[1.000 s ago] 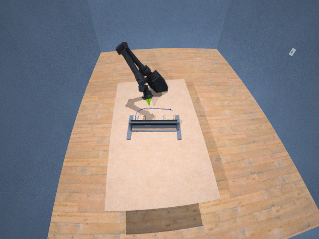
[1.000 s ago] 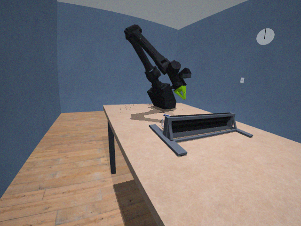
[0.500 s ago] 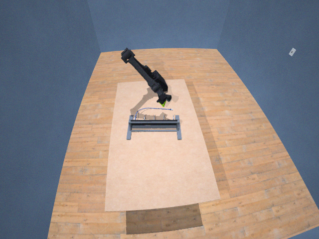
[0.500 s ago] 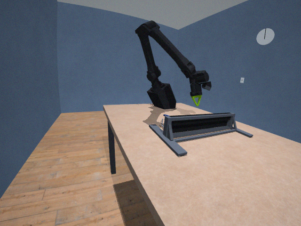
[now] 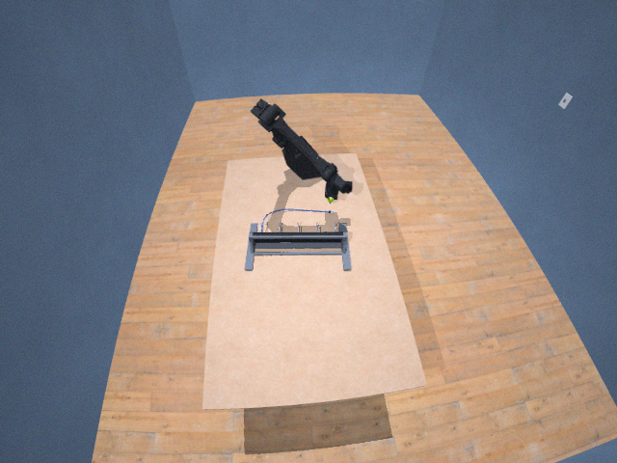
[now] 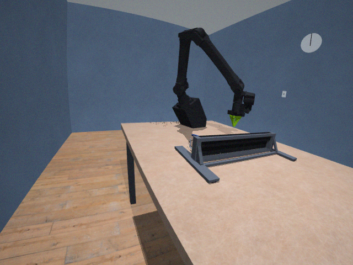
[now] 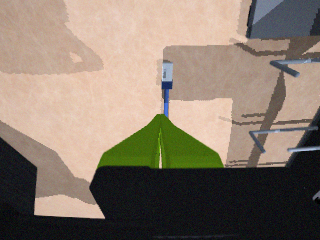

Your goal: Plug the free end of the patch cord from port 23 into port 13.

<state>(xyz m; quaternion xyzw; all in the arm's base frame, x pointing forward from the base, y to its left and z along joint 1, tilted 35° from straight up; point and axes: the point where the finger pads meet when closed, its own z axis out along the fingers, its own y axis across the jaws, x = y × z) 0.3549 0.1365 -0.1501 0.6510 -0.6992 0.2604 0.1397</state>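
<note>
The plug is 1 cm ahead of my hand, 2 cm to the left of it and 8 cm below it.
</note>
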